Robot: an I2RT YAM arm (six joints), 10 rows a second.
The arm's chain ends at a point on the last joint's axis. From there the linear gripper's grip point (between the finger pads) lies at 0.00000 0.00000 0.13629 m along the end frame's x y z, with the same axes.
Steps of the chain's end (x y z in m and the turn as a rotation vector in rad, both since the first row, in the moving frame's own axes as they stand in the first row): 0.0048, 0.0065, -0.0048, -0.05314, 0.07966, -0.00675; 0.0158, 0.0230, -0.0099, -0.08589, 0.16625, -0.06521; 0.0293, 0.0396, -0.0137, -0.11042, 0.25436, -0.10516; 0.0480, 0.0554, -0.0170, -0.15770, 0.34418, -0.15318; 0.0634, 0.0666, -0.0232, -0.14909, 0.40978, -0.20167; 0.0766, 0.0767, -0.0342, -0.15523, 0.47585, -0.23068; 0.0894, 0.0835, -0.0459, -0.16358, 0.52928, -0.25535
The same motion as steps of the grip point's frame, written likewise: 0.0157, 0.0137, -0.0054, -0.05314, 0.07966, -0.00675; 0.0387, 0.0339, -0.0123, -0.08589, 0.16625, -0.06521; 0.0642, 0.0526, -0.0189, -0.11042, 0.25436, -0.10516; 0.0952, 0.0728, -0.0266, -0.15770, 0.34418, -0.15318; 0.1191, 0.0806, -0.0359, -0.14909, 0.40978, -0.20167; 0.1406, 0.0895, -0.0508, -0.15523, 0.47585, -0.23068; 0.1599, 0.0955, -0.0662, -0.16358, 0.52928, -0.25535
